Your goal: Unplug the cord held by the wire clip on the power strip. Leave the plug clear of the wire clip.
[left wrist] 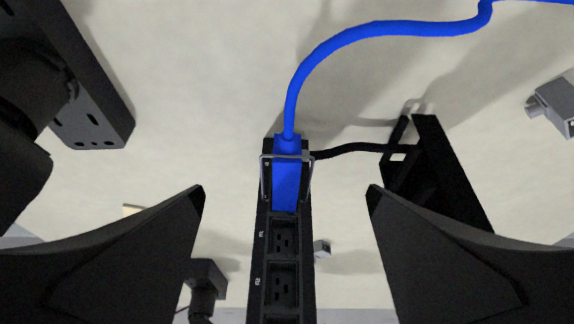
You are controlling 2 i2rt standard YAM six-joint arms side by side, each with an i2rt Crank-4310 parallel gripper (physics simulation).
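Where they show: left gripper, between the fingertips: [285,188]; left arm's base, origin of its link: [41,66]; right arm's base, origin of its link: [205,286].
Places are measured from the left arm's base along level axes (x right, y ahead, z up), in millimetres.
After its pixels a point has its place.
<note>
The blue plug [286,185] {x 83, y 219, z 77 mm} sits in the end socket of the black power strip [306,280] {x 129, y 235, z 146 mm}, in the middle of the left wrist view. The thin grey wire clip [287,157] {x 50, y 221, z 73 mm} crosses over the plug near its cord end, with its sides running down beside it. The blue cord [320,52] {x -35, y 246, z 63 mm} leaves the plug and curves to the upper right. My left gripper [285,188] {x 0, y 224, z 138 mm} is open, with its fingertips wide apart on either side of the strip's plug end and nothing between them touching. My right gripper does not show.
A black cable [355,146] {x 114, y 295, z 3 mm} runs from the strip to a black open-framed part [450,170] {x 83, y 368, z 65 mm} at right. A dark and grey arm-like part [95,112] {x 46, y 28, z 10 mm} stands at upper left. Small grey blocks [557,107] {x 62, y 482, z 7 mm} [322,248] {x 428, y 272, z -7 mm} and a dark block [212,277] {x 563, y 10, z 9 mm} also show.
</note>
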